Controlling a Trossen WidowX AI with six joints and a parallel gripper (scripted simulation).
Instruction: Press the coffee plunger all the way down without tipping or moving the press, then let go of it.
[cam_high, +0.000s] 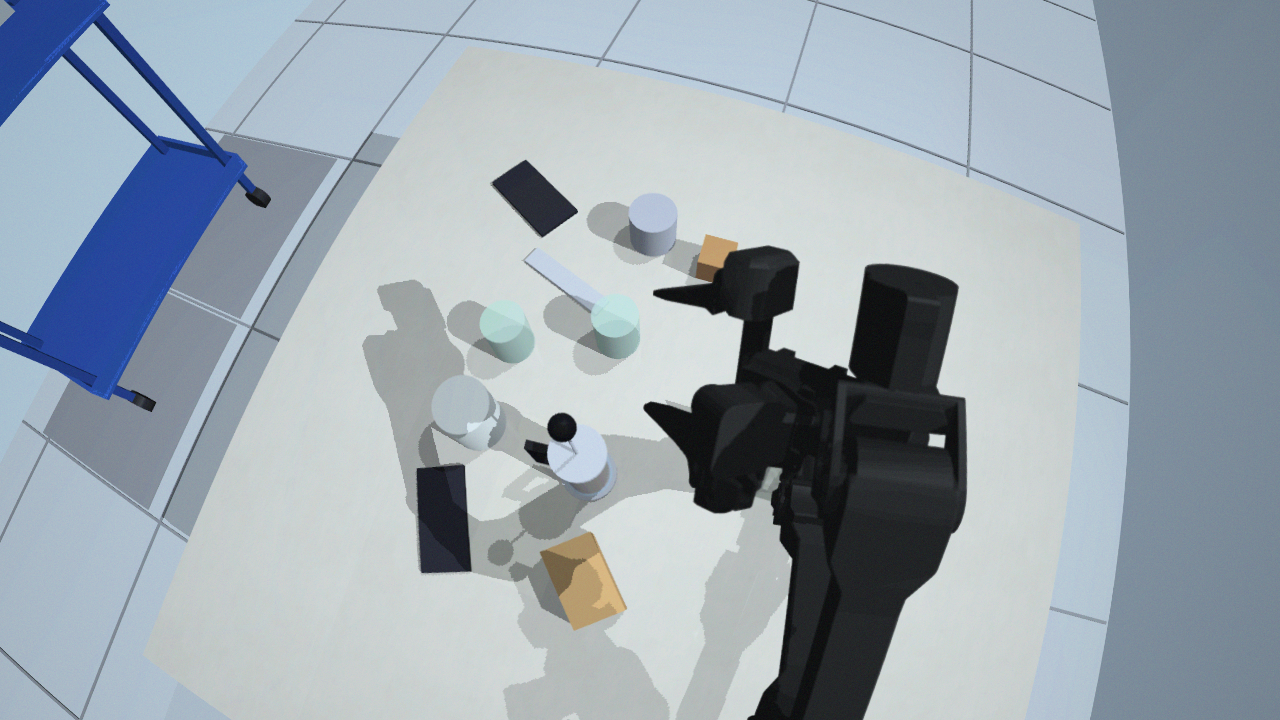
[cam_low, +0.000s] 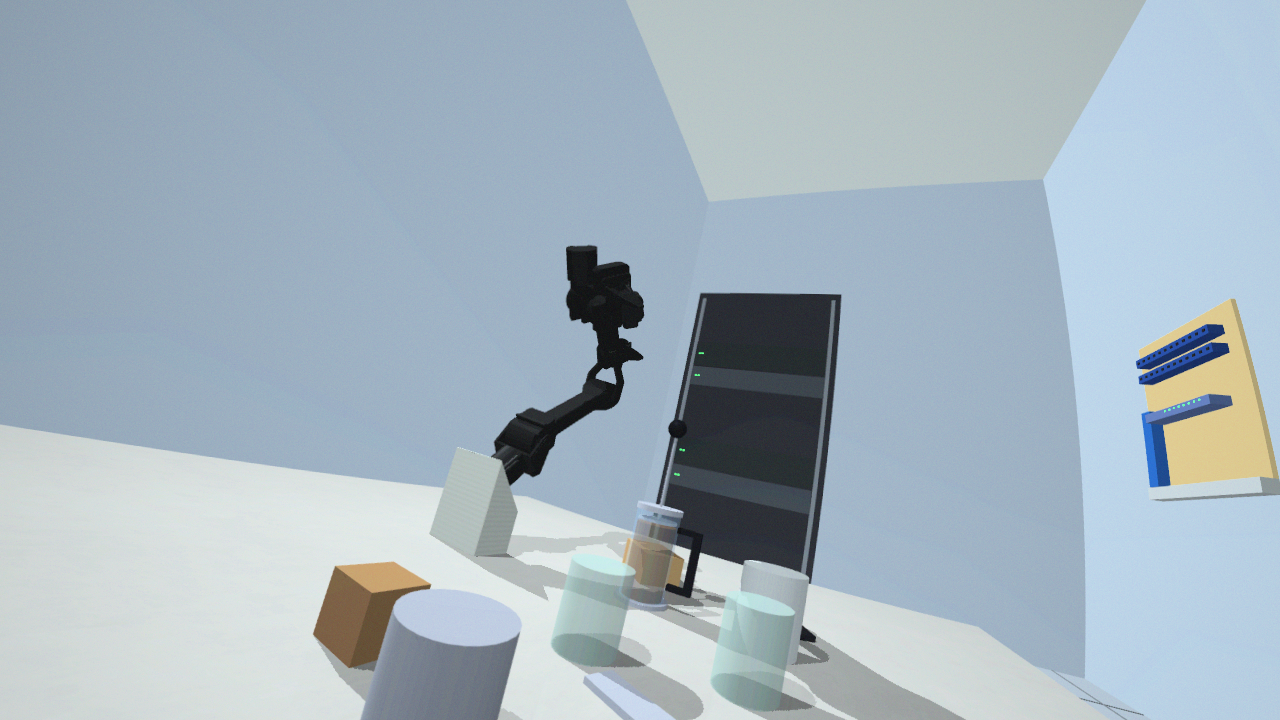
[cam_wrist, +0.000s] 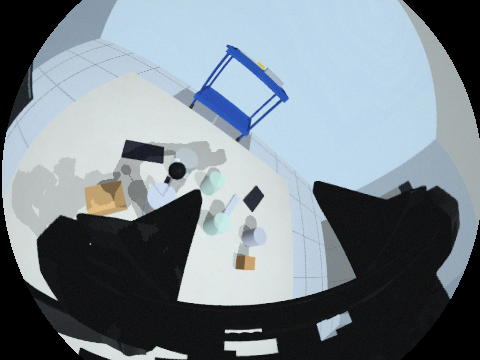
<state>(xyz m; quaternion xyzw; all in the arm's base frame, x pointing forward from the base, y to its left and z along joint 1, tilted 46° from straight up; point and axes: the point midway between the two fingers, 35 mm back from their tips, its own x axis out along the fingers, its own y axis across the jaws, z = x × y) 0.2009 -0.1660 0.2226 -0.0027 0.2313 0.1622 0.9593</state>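
My gripper tip is now 8 cm short of the coffee press, 6 cm to the right of it and 26 cm above it. Also, from my gripper tip: grey cylinder: 14 cm ahead, 31 cm to the right, 35 cm below; white strip: 23 cm ahead, 19 cm to the right, 38 cm below; small tan box: 3 cm ahead, 30 cm to the right, 36 cm below.
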